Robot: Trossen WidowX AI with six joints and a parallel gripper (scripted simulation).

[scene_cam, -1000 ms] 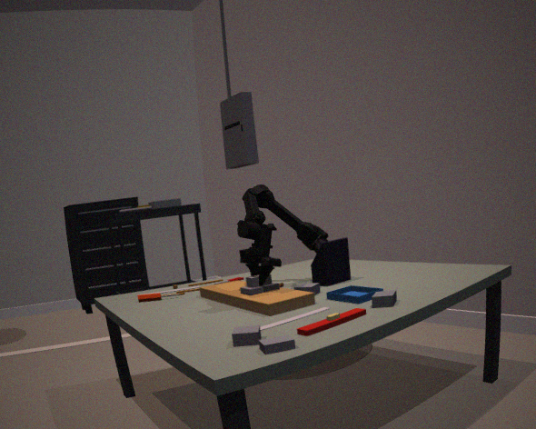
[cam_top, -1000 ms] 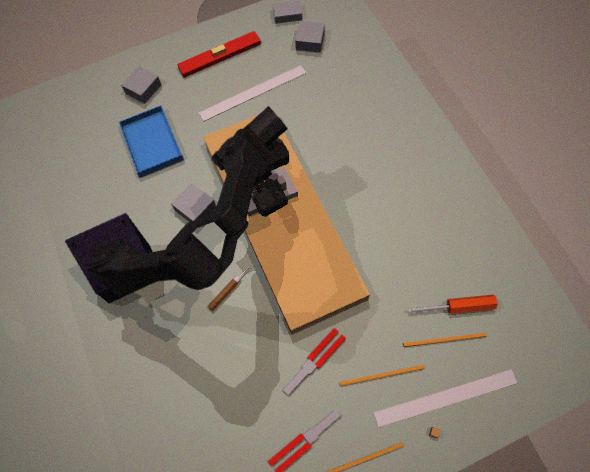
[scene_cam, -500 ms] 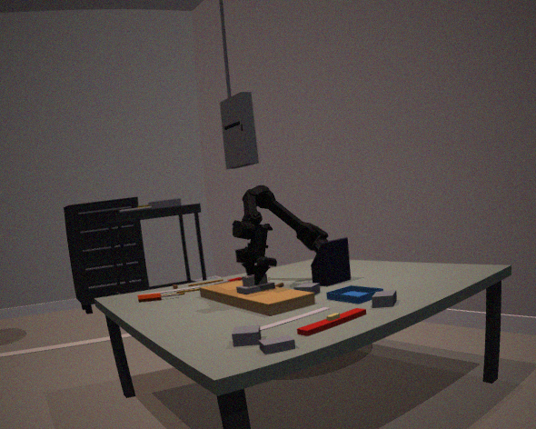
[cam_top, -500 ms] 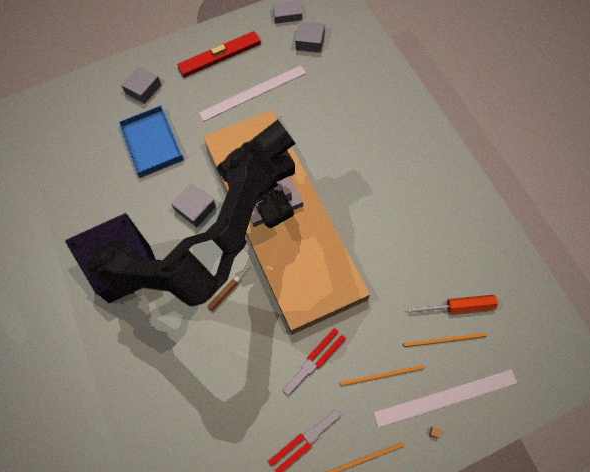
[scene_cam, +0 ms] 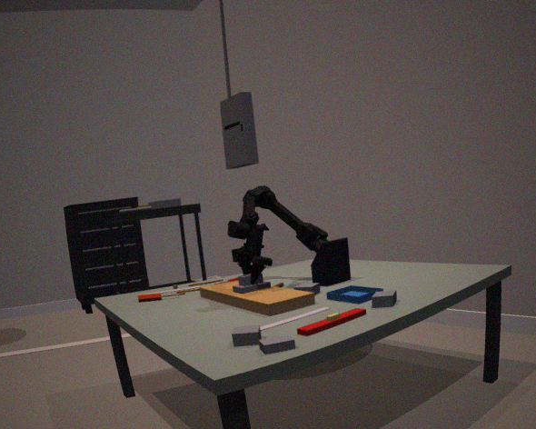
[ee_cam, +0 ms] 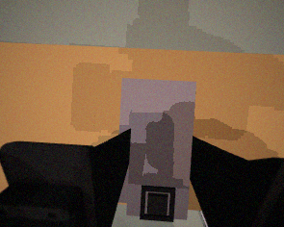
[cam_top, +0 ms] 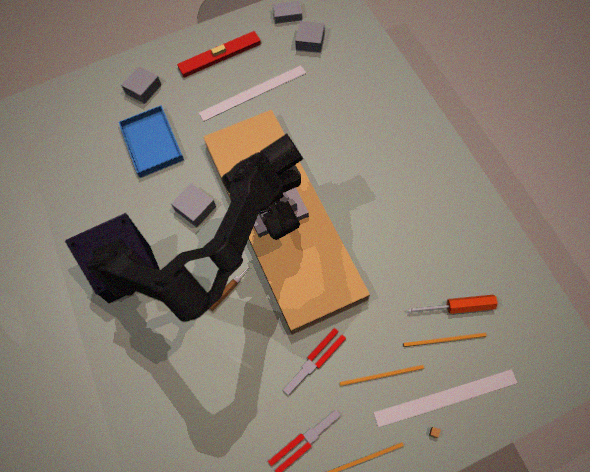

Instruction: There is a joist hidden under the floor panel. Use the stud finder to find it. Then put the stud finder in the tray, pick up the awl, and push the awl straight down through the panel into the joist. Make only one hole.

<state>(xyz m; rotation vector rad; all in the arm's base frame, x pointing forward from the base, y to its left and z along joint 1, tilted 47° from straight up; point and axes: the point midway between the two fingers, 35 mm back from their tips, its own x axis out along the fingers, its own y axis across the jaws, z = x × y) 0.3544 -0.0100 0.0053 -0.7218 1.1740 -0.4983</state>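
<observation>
Right now the square light is 40 mm behind my gripper tip and 30 mm above it. From my gripper tip the other things lie so: awl 160 mm behind, 100 mm to the right, 60 mm below; stud finder 20 mm behind, 20 mm above; blue tray 330 mm to the left, 210 mm behind, 50 mm below.
</observation>
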